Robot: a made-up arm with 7 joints.
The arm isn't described. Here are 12 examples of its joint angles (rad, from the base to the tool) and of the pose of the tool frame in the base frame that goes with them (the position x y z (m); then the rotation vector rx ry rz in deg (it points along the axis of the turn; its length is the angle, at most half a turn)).
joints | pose
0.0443 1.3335 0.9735 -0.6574 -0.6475 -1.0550 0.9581 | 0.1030 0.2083 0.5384 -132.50 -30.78 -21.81
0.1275 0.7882 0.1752 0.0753 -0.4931 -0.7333 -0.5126 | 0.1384 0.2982 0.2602 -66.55 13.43 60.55
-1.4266 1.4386 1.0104 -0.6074 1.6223 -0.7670 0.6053 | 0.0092 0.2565 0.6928 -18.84 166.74 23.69
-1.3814 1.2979 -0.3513 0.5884 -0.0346 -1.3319 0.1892 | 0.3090 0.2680 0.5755 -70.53 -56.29 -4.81
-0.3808 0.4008 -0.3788 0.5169 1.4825 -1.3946 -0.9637 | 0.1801 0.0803 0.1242 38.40 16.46 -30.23
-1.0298 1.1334 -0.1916 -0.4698 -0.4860 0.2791 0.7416 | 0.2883 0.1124 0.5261 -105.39 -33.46 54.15
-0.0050 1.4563 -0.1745 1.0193 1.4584 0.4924 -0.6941 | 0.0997 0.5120 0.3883 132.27 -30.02 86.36
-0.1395 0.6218 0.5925 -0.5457 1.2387 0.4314 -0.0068 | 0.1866 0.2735 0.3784 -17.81 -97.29 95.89
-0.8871 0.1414 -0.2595 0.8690 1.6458 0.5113 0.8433 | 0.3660 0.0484 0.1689 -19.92 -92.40 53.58
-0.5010 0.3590 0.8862 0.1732 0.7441 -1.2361 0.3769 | 0.2321 0.2511 0.2760 -83.90 -74.05 40.20
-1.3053 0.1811 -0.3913 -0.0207 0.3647 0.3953 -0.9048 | 0.3583 -0.0885 0.5095 -31.42 6.97 27.60
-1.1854 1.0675 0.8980 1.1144 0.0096 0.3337 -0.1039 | 0.2914 0.4280 0.4501 -118.35 1.27 128.08
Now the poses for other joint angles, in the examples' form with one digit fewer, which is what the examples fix.
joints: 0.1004 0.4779 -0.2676 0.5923 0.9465 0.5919 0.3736
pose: 0.016 0.223 0.050 37.3 -29.3 96.2
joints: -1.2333 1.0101 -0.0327 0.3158 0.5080 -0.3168 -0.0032
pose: 0.362 0.225 0.553 -54.4 -67.7 46.4
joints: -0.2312 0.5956 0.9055 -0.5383 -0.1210 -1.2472 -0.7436
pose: 0.102 0.254 0.422 -42.9 -65.3 2.3
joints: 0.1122 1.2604 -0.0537 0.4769 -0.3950 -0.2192 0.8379
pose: 0.141 0.391 0.267 -43.7 -59.5 116.7
